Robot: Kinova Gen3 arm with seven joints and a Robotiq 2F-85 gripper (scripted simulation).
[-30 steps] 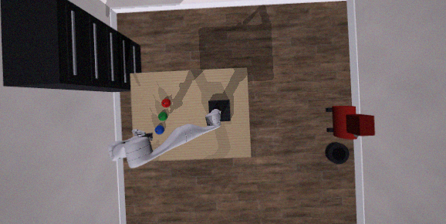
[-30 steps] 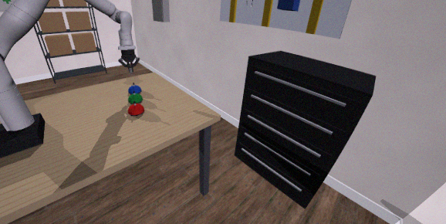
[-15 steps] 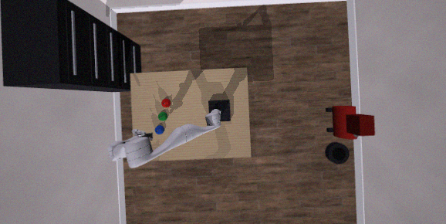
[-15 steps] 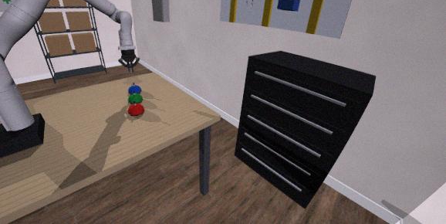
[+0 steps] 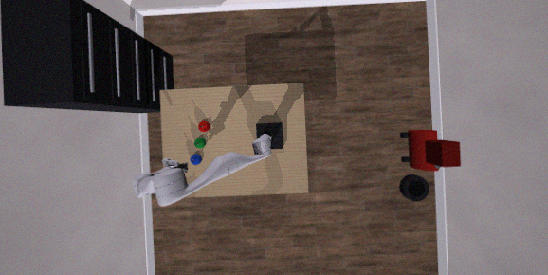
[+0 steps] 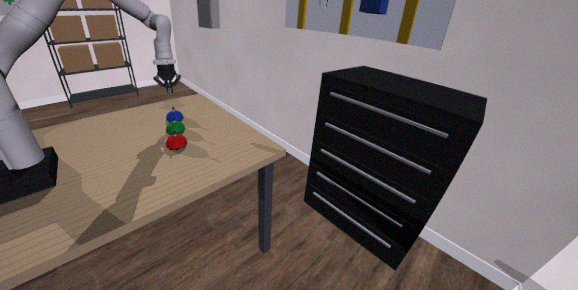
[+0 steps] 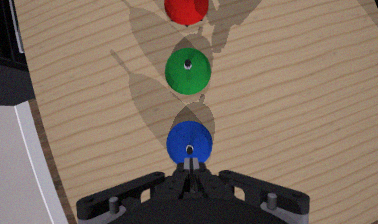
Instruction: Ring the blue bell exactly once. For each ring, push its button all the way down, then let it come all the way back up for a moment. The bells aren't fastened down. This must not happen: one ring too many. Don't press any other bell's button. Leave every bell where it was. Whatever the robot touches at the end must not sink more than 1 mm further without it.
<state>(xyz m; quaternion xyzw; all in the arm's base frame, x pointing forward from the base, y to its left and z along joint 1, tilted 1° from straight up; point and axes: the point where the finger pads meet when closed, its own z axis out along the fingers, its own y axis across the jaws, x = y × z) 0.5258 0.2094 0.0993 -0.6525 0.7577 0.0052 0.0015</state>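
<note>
My hand is 11 cm above the blue bell. Also, from my hand: red bell: 4 cm behind, 26 cm to the right, 11 cm below; green bell: 2 cm behind, 13 cm to the right, 11 cm below.
</note>
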